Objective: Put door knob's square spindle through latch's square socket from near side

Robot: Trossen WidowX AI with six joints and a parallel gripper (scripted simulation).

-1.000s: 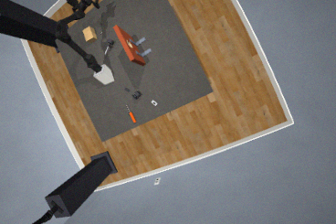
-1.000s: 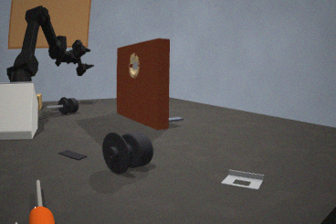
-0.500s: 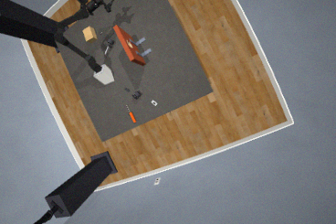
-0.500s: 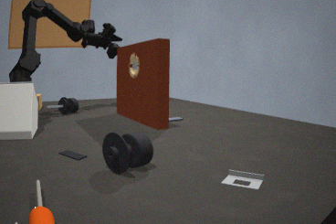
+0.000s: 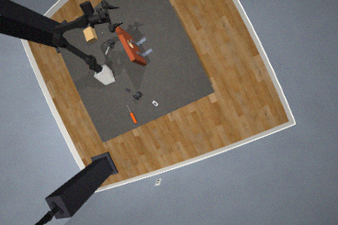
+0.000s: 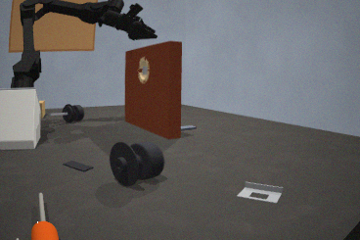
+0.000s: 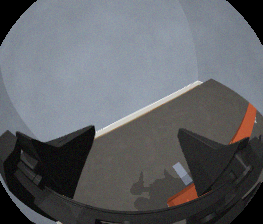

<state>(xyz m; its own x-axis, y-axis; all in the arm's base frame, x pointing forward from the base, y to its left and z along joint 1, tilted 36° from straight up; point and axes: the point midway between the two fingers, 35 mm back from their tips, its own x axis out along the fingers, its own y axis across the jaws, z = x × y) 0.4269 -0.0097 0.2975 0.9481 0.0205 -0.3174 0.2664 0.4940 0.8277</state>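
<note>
My hand is 50 mm past the red-brown wooden door panel, 150 mm to the left of it and 170 mm above it. From my hand the other things lie so: dark spool-shaped knob 230 mm behind, 530 mm to the right, 290 mm below; flat dark plate 310 mm behind, 440 mm to the right, 320 mm below; tan block 430 mm behind, 230 mm to the left, 290 mm below.
</note>
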